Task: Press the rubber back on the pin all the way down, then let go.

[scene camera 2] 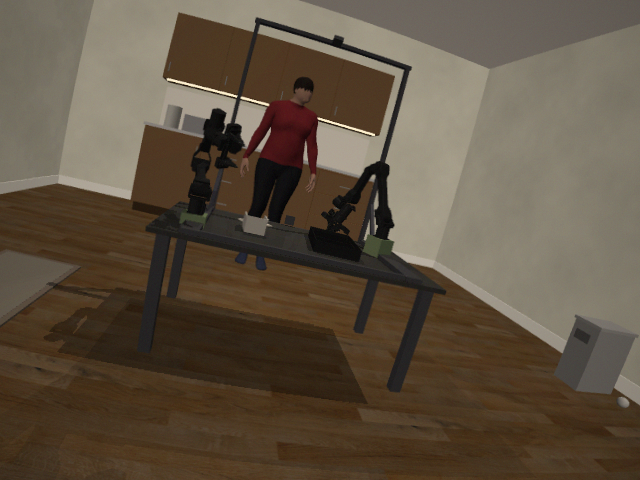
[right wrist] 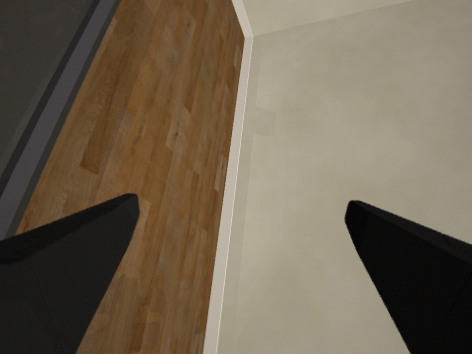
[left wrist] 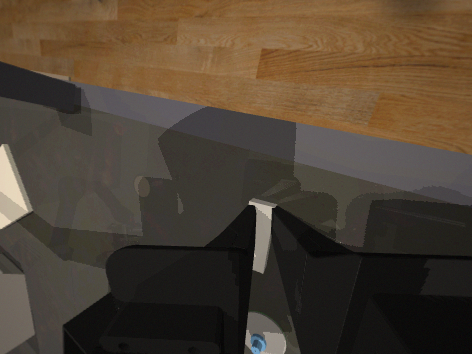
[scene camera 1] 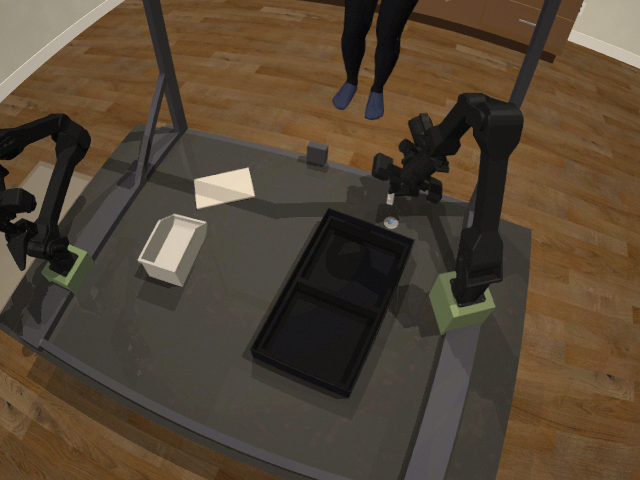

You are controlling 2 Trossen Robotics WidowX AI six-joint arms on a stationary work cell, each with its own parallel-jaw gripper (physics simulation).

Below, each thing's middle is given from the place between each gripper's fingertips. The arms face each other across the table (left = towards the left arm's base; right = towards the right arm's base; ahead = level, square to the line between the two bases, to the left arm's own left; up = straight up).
Labels:
The white open box (scene camera 1: 173, 246) is 25 cm behind my right hand, 19 cm to the left of it and 28 cm below it. From my right hand the other things lie so: black two-compartment tray (scene camera 1: 321, 329) (16 cm behind, 57 cm to the left, 29 cm below).
Right now my left hand is 31 cm short of the black two-compartment tray, 12 cm to the left of it and 2 cm below it. The rest, counted from my left hand: white open box (23 cm ahead, 49 cm to the right, 3 cm above).

